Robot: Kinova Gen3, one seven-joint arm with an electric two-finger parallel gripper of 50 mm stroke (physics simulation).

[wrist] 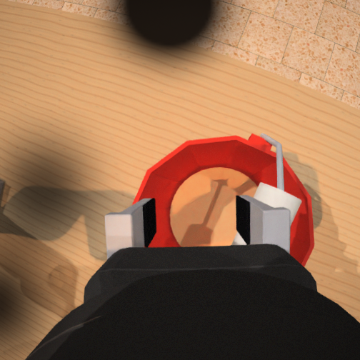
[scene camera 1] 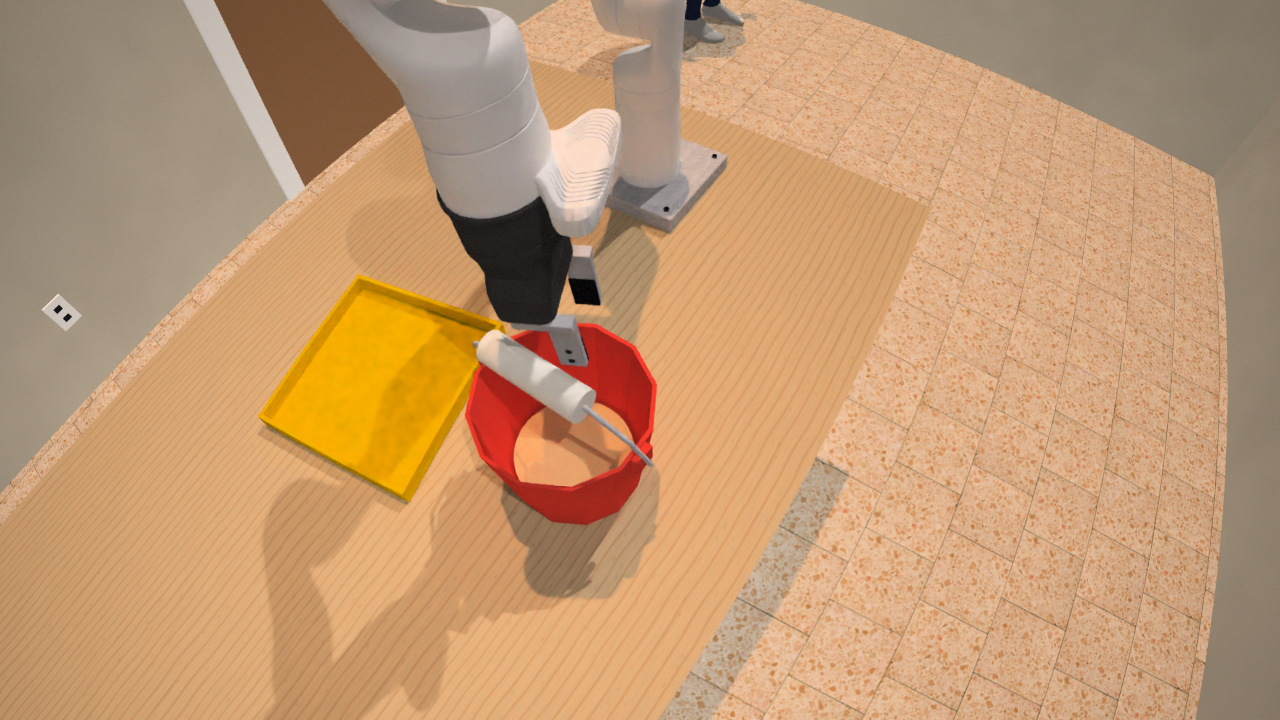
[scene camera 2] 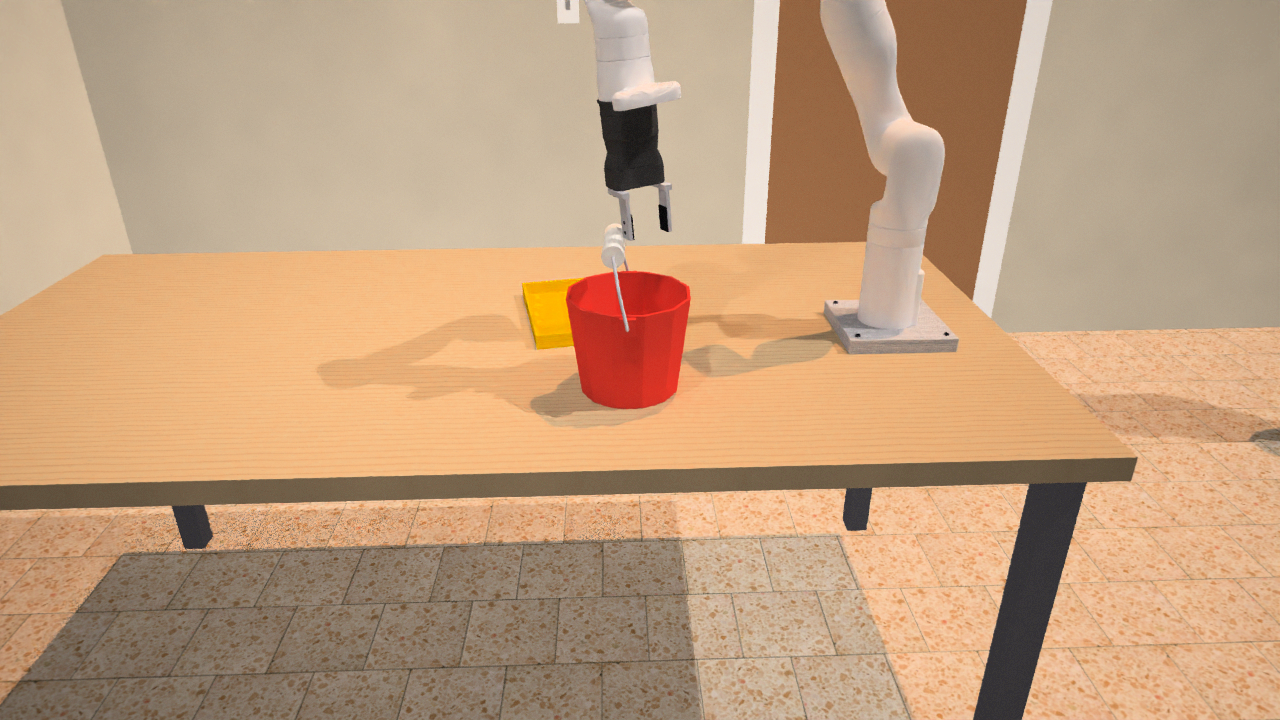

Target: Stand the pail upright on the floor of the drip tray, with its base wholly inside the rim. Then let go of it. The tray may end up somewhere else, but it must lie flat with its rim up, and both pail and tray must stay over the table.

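Pixels of known places: gripper, fingertip midpoint: [scene camera 1: 581,330] [scene camera 2: 647,234]; arm's base, origin of the base link: [scene camera 1: 648,168] [scene camera 2: 884,318].
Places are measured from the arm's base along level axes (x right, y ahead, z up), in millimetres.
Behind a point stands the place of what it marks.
Note:
The red pail [scene camera 1: 577,505] {x -223, y 516, z 72 mm} [scene camera 2: 629,358] {x -249, y 456, z 62 mm} [wrist: 215,152] stands upright on the table, beside the tray and apart from its floor. Its white handle grip [scene camera 1: 535,376] {x -176, y 477, z 214 mm} [scene camera 2: 613,246] {x -219, y 474, z 215 mm} [wrist: 280,200] is raised on a thin wire, leaning toward the tray side. The yellow drip tray [scene camera 1: 358,376] {x 151, y 504, z -20 mm} [scene camera 2: 547,313] {x 121, y 584, z -20 mm} lies flat with its rim up; the pail hides part of it in scene camera 2, and it does not show in the wrist view. My gripper [scene camera 1: 580,326] {x -186, y 425, z 221 mm} [scene camera 2: 646,229] {x -186, y 425, z 221 mm} [wrist: 195,213] is open and empty, above pail-rim height. In the wrist view one finger overlaps part of the grip.
The wooden table [scene camera 1: 760,268] {x -225, y 82, z -24 mm} [scene camera 2: 268,402] {x -177, y 986, z -24 mm} [wrist: 75,125] bears pail and tray. The arm's base plate [scene camera 1: 648,205] {x -42, y 73, z 0 mm} [scene camera 2: 895,338] {x -81, y 10, z 0 mm} is fixed on the table, to the right of the pail in scene camera 2. The table's front edge lies beyond the pail there.

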